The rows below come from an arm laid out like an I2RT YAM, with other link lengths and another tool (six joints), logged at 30 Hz.
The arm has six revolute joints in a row. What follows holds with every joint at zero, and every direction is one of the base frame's. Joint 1 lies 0.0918 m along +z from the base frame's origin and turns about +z. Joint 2 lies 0.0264 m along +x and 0.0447 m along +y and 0.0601 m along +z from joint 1 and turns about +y. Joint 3 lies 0.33 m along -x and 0.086 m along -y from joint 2 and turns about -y. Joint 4 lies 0.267 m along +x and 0.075 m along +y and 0.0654 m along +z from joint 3 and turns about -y. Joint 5 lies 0.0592 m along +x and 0.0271 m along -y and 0.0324 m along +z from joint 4 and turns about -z. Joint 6 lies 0.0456 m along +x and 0.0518 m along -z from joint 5 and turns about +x. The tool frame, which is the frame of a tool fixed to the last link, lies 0.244 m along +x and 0.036 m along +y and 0.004 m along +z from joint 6; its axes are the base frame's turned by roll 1.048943, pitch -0.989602 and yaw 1.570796 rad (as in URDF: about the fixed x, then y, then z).
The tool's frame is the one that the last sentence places.
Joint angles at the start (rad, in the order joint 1, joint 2, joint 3, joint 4, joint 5, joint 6):
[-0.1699, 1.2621, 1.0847, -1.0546, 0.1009, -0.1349]
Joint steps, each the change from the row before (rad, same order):
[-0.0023, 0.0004, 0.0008, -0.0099, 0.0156, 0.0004]
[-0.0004, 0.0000, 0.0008, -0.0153, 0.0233, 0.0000]
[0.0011, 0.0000, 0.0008, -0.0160, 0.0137, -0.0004]
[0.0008, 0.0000, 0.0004, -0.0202, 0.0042, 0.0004]
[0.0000, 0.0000, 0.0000, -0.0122, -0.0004, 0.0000]
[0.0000, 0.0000, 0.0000, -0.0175, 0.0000, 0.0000]
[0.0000, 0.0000, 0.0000, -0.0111, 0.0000, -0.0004]
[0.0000, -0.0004, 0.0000, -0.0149, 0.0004, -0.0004]
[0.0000, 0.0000, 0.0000, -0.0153, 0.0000, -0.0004]
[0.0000, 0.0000, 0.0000, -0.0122, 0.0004, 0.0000]
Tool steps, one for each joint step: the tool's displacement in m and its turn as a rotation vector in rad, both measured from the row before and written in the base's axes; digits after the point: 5 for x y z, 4 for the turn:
[-0.00388, -0.00464, -0.00082, -0.0128, 0.0118, -0.0078]
[-0.00605, -0.00597, -0.00109, -0.0193, 0.0181, -0.0078]
[-0.00579, -0.00273, -0.00102, -0.0104, 0.0173, -0.0027]
[-0.00685, 0.00017, -0.00145, -0.0005, 0.0201, -0.0008]
[-0.00411, 0.00083, -0.00092, 0.0025, 0.0120, 0.0001]
[-0.00594, 0.00102, -0.00123, 0.0030, 0.0172, 0.0000]
[-0.00379, 0.00065, -0.00073, 0.0018, 0.0110, 0.0004]
[-0.00511, 0.00076, -0.00081, 0.0020, 0.0144, 0.0003]
[-0.00525, 0.00090, -0.00085, 0.0025, 0.0152, 0.0004]
[-0.00420, 0.00061, -0.00062, 0.0017, 0.0121, -0.0001]

